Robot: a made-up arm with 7 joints. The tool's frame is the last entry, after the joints.
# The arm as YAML. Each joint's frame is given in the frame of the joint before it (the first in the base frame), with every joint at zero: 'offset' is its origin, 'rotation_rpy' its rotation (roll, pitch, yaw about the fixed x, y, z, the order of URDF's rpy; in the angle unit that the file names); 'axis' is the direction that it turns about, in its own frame. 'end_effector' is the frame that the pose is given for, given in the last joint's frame.
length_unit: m
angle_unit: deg
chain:
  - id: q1
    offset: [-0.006, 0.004, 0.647]
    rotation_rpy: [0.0, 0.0, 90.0]
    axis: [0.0, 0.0, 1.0]
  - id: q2
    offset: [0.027, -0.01, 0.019]
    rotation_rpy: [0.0, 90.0, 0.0]
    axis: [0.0, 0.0, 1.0]
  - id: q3
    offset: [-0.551, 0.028, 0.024]
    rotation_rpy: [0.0, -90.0, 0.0]
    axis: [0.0, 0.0, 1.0]
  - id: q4
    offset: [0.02, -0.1, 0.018]
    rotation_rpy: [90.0, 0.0, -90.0]
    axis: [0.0, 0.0, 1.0]
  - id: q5
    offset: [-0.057, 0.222, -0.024]
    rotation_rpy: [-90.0, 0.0, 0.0]
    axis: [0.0, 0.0, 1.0]
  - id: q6
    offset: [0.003, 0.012, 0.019]
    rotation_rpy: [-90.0, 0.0, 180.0]
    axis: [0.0, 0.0, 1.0]
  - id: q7
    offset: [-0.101, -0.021, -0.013]
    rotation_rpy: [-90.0, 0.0, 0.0]
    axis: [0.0, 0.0, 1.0]
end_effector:
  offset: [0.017, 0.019, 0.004]
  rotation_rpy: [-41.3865, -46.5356, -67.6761]
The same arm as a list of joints. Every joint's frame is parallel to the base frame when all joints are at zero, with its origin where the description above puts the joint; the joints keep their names.
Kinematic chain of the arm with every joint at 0, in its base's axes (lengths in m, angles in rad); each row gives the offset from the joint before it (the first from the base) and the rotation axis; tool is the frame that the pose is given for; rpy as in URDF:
q1: xyz -0.0060 0.0040 0.6470 axis +z
q2: xyz 0.0100 0.0270 0.0190 axis +y
q3: xyz -0.0280 0.0240 0.5510 axis +z
q4: xyz 0.1000 0.0200 0.0180 axis -y
q5: xyz -0.0570 0.0240 0.2220 axis +z
q6: xyz 0.0030 0.0120 0.0190 axis -y
q7: xyz 0.1010 0.0130 0.0210 axis -z
tool: xyz -0.0170 0.0190 -0.0040 rpy 2.4193 0.8122 -1.9604

